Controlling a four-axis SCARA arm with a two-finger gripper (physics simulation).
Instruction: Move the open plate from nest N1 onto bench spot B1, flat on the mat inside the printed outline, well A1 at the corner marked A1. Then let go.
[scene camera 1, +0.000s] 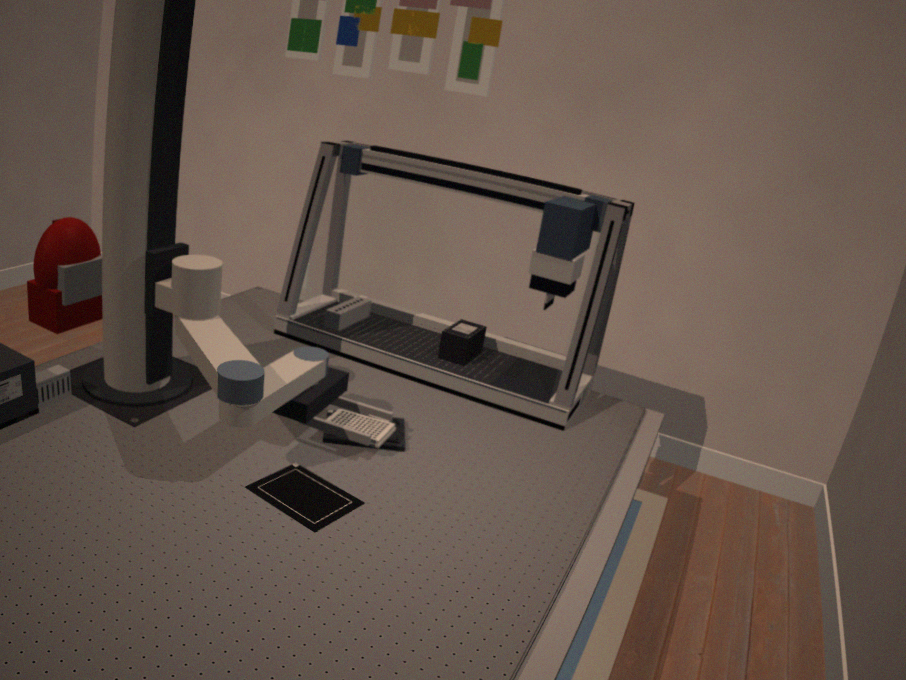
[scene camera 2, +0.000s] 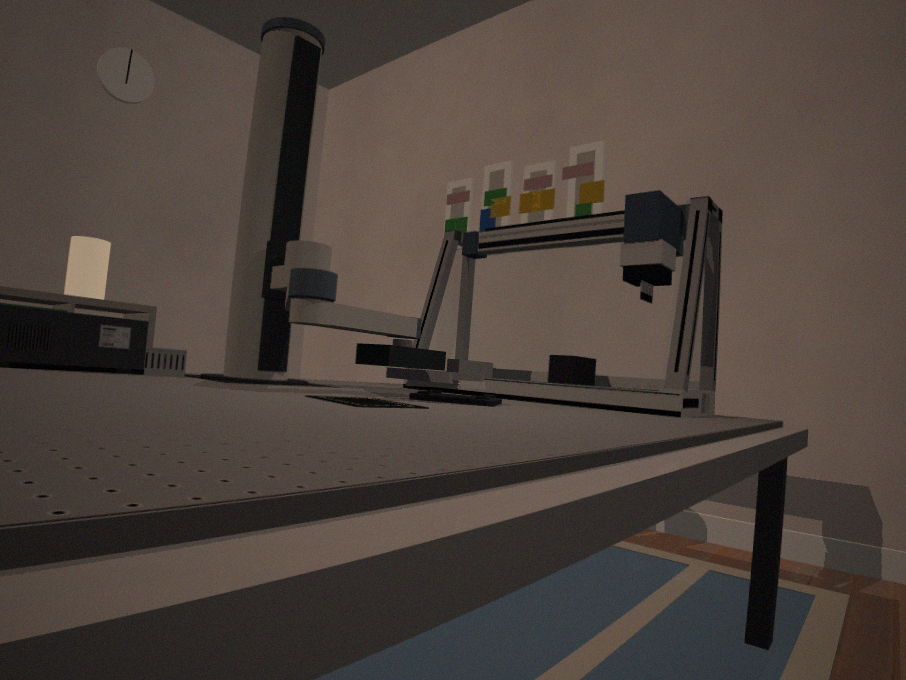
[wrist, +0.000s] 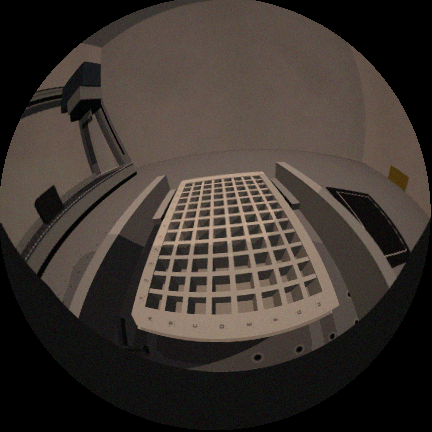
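Where they show: gripper, fingertip midpoint: (scene camera 1: 381, 428) (scene camera 2: 467, 378) (wrist: 221, 176); arm's base, link origin: (scene camera 1: 137, 385).
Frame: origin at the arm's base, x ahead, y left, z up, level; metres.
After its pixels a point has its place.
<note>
The open plate (scene camera 1: 358, 424) {x 0.514, y 0.106, z 0.054 m} (wrist: 225, 240) {x 0.494, y 0.106, z 0.053 m} is a pale grid of square wells. My gripper (scene camera 1: 357, 420) (scene camera 2: 431, 377) (wrist: 221, 176) {x 0.562, y 0.111, z 0.061 m} is shut on its two long sides. In the wrist view letters A to H run along the plate's near end, with A at the left. The plate is about level, a little above the dark nest (scene camera 1: 398, 436) {x 0.581, y 0.156, z 0.031 m} (scene camera 2: 457, 399) {x 0.546, y 0.105, z 0.021 m}, with a gap under it. The black mat (scene camera 1: 303, 496) {x 0.540, y -0.120, z 0.015 m} (scene camera 2: 365, 401) {x 0.543, y -0.117, z 0.015 m} (wrist: 372, 220) {x 0.534, y -0.103, z 0.015 m} with a thin pale outline lies to the front left of the nest in scene camera 1, apart from the plate. The nest is partly hidden by the plate.
A gantry frame (scene camera 1: 468, 392) {x 0.610, y 0.450, z 0.030 m} with a hanging tool head (scene camera 1: 563, 234) {x 0.751, y 0.465, z 0.441 m} (scene camera 2: 649, 223) {x 0.757, y 0.465, z 0.427 m} (wrist: 82, 90) {x 0.702, y 0.469, z 0.370 m} stands behind the nest. A black block (scene camera 1: 462, 341) {x 0.551, y 0.515, z 0.122 m} (scene camera 2: 572, 369) {x 0.562, y 0.515, z 0.099 m} (wrist: 48, 204) {x 0.525, y 0.515, z 0.097 m} and a grey rack (scene camera 1: 349, 311) {x 0.227, y 0.531, z 0.103 m} are on its deck. My arm's column (scene camera 1: 131, 204) {x 0.044, y -0.060, z 0.422 m} (scene camera 2: 256, 292) {x 0.055, y -0.050, z 0.217 m} stands at the left.
</note>
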